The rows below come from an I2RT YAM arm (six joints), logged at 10 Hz.
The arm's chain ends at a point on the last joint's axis. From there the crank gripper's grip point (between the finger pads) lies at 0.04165 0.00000 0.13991 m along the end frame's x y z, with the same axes.
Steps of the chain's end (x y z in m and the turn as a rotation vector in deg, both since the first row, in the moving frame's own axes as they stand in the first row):
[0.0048 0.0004 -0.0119 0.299 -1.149 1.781]
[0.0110 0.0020 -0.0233 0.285 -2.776 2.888]
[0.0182 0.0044 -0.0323 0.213 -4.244 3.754]
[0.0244 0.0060 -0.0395 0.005 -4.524 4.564]
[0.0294 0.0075 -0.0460 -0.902 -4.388 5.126]
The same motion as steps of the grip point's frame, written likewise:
[0.0020 0.0009 -0.0111 0.299 -1.149 1.781]
[0.0041 0.0032 -0.0214 0.285 -2.776 2.888]
[0.0077 0.0063 -0.0296 0.213 -4.244 3.754]
[0.0131 0.0089 -0.0367 0.005 -4.524 4.564]
[0.0183 0.0130 -0.0433 -0.902 -4.388 5.126]

